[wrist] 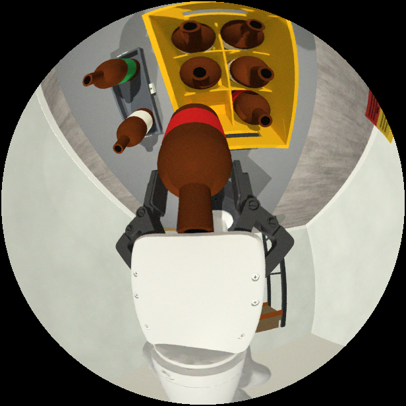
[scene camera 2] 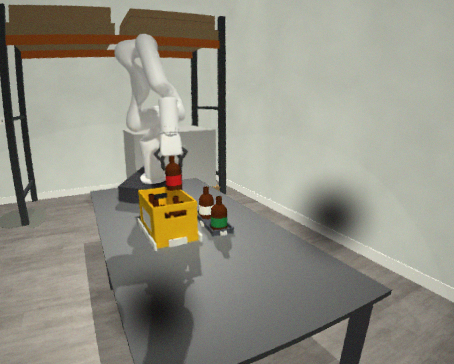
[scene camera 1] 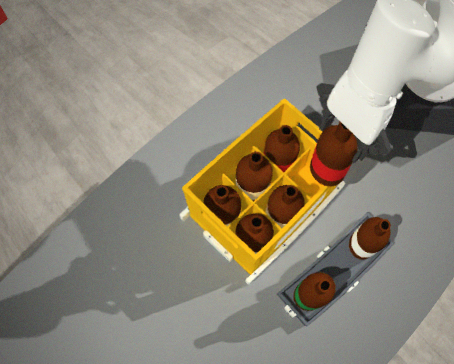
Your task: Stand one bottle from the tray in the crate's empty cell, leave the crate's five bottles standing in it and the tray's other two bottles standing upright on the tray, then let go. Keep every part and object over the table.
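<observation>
My gripper [scene camera 2: 172,162] [wrist: 196,172] is shut on a brown bottle with a red label [scene camera 1: 334,150] [scene camera 2: 173,181] [wrist: 195,155]. The bottle hangs about upright at the yellow crate's [scene camera 1: 220,235] [scene camera 2: 175,225] [wrist: 294,75] robot-side end, its base near rim height. In scene camera 1 it covers part of the empty corner cell [scene camera 1: 302,172] [wrist: 215,115]. Whether its base is inside the rim is unclear. The crate's five bottles stand in the other cells. A white-labelled bottle [scene camera 1: 372,236] [scene camera 2: 206,202] [wrist: 134,131] and a green-labelled bottle [scene camera 1: 317,290] [scene camera 2: 218,215] [wrist: 112,73] stand on the tray [scene camera 1: 332,262] [wrist: 142,85].
White strips [scene camera 1: 217,246] [scene camera 2: 178,242] lie along the crate's foot. The tray is beside the crate's long side, with a strip of grey table [scene camera 1: 165,245] [scene camera 2: 250,295] between them. A shelf rack [scene camera 2: 222,100] stands behind the robot.
</observation>
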